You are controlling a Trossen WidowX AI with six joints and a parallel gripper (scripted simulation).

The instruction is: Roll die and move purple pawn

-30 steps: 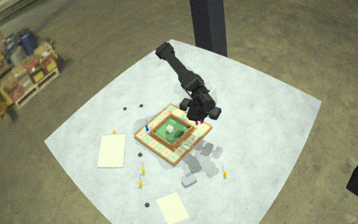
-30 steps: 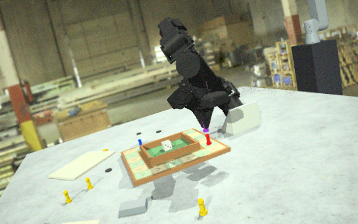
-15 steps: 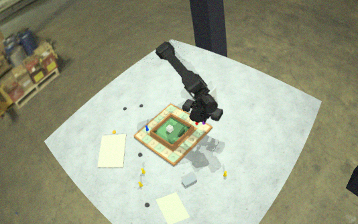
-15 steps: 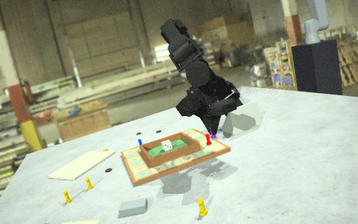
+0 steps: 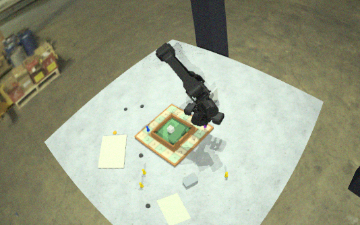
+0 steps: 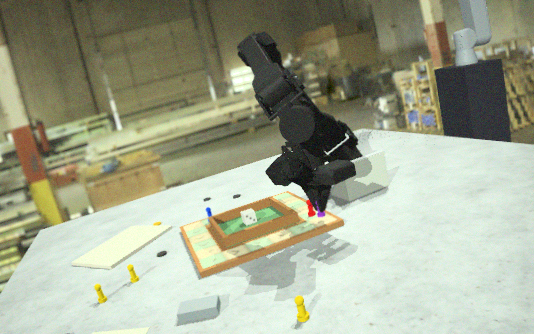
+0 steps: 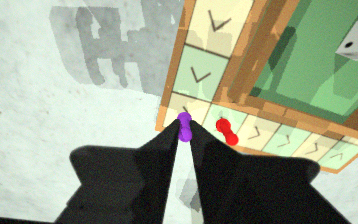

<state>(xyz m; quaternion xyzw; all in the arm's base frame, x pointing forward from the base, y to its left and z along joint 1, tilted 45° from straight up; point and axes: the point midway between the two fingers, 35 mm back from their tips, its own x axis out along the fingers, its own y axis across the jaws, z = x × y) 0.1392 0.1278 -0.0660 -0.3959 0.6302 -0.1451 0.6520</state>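
My gripper tip is 1 cm below the purple pawn. From my gripper tip the other things lie so: white die 12 cm ahead, 11 cm to the right, 1 cm below; then green tray 12 cm ahead, 10 cm to the right, 3 cm below; then red pawn 5 cm to the right, 1 cm below, 1 cm ahead.
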